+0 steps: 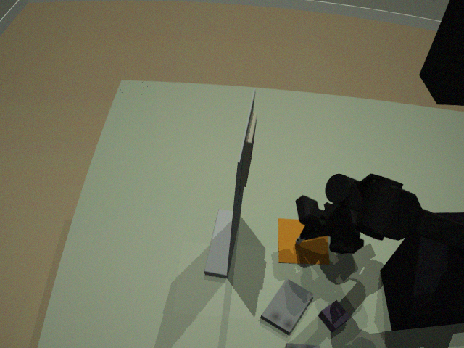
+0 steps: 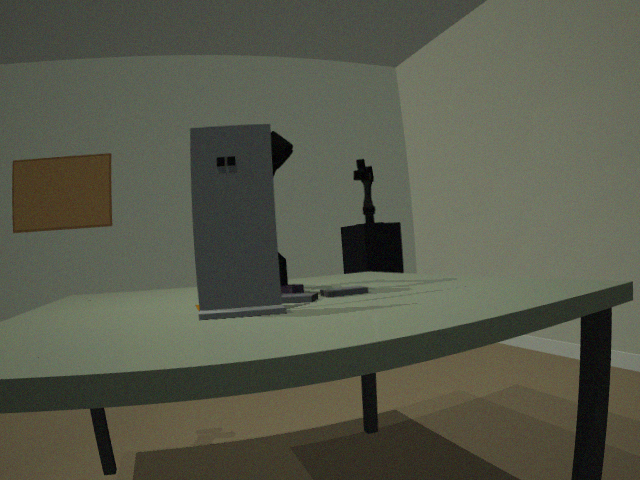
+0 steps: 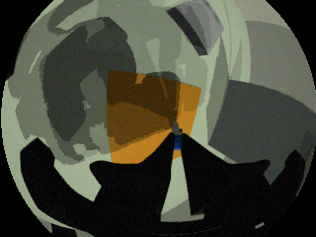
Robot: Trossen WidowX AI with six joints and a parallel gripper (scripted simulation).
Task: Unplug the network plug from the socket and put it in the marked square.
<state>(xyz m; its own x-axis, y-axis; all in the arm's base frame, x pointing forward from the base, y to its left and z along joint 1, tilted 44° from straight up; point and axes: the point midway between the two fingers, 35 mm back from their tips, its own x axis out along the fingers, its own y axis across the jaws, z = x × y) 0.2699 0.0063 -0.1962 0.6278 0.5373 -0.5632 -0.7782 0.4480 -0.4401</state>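
Now: gripper tip right at the network plug. Round my gripper tip: orange marked square 10 mm behind, 20 mm below; grey upright panel 160 mm ahead, 10 mm to the right, 160 mm above; purple block 40 mm behind, 200 mm to the left, 10 mm below.
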